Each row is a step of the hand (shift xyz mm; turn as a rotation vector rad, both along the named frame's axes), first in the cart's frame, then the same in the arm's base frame.
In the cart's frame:
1: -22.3 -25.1 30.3 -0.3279 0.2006 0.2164
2: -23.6 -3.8 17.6 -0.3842 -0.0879 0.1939
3: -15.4 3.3 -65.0 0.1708 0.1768 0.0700
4: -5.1 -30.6 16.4 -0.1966 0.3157 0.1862
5: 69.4 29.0 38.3 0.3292 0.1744 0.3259
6: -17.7 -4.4 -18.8 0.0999 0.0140 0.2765
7: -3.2 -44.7 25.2 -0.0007 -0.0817 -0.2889
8: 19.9 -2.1 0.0 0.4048 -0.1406 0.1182
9: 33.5 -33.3 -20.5 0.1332 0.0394 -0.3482
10: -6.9 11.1 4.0 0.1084 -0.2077 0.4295
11: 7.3 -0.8 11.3 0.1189 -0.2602 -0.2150
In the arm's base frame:
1: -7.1 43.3 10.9 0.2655 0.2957 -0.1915
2: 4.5 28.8 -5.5 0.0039 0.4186 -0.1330
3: -31.4 -32.1 -49.5 0.1965 -0.1332 0.0948
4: -18.0 24.5 17.6 0.3555 0.1467 -0.1585
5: 48.2 -33.2 60.8 0.3345 -0.0777 0.3565
6: -14.4 1.7 -21.8 0.1595 0.1034 0.2247
7: -25.5 33.6 29.4 -0.2186 -0.1565 -0.1338
8: -0.7 -13.0 15.2 -0.0379 -0.1551 0.4149
9: -37.3 -24.8 25.5 -0.1382 -0.3279 -0.1178
10: 11.2 3.5 -7.0 0.0489 0.2711 0.4043
11: 5.5 2.5 12.0 -0.3269 -0.1306 0.0643

